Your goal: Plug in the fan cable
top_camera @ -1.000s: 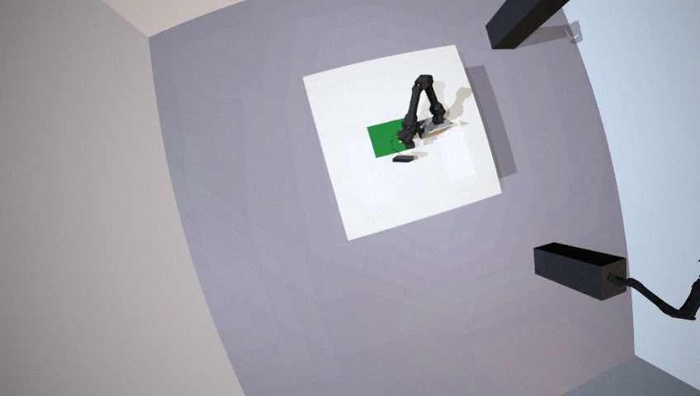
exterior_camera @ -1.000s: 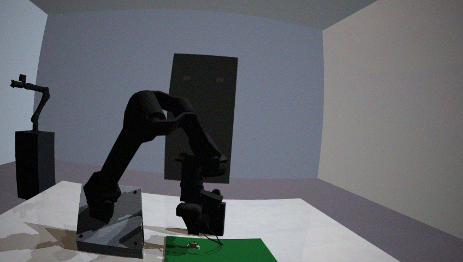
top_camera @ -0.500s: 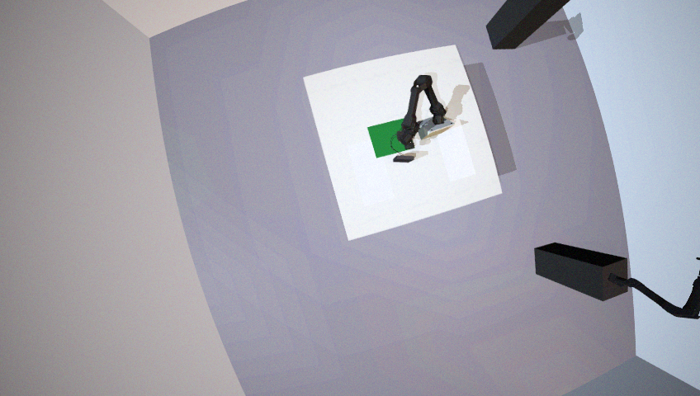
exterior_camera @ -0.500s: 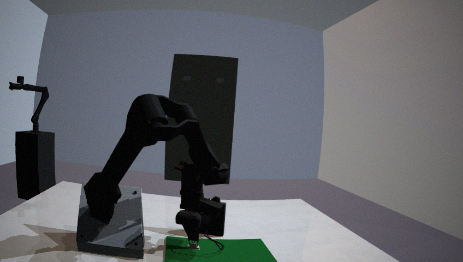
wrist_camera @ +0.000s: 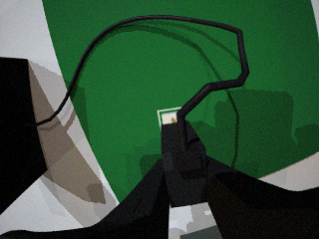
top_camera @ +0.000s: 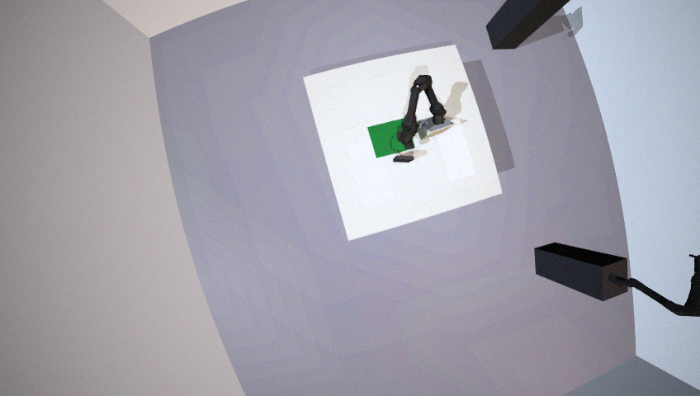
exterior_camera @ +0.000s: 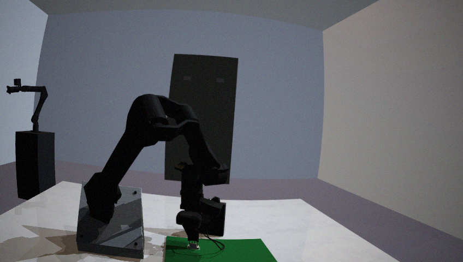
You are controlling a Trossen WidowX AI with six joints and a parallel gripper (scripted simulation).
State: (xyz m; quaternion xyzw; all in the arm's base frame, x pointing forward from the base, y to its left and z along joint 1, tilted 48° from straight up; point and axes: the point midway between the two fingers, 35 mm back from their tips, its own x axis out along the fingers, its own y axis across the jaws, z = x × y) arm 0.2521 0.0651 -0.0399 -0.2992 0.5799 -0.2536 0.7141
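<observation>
Right now my gripper tip is 1 cm below the dark fan plug and 1 cm short of it. From my gripper tip the other things lie so: pale four-pin header (4 cm below, 1 cm ahead); then black fan (13 cm to the left, 4 cm ahead, 2 cm above); then green board (8 cm ahead, 6 cm below, 4 cm to the right).
</observation>
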